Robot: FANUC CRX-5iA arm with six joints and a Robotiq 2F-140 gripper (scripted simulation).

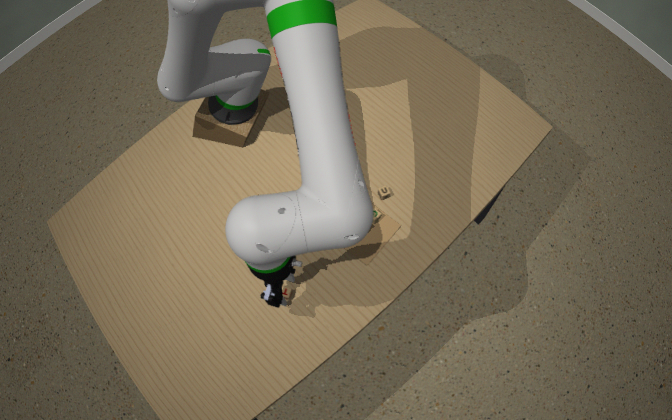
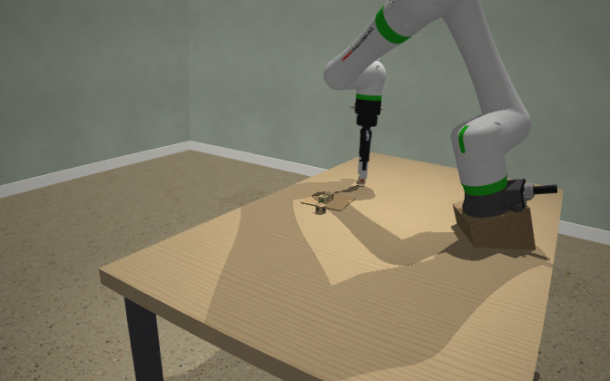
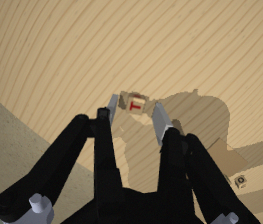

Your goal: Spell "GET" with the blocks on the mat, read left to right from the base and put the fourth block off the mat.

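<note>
Right now my hand is 250 mm to the right of the mat, 60 mm above it and 10 mm past it.
</note>
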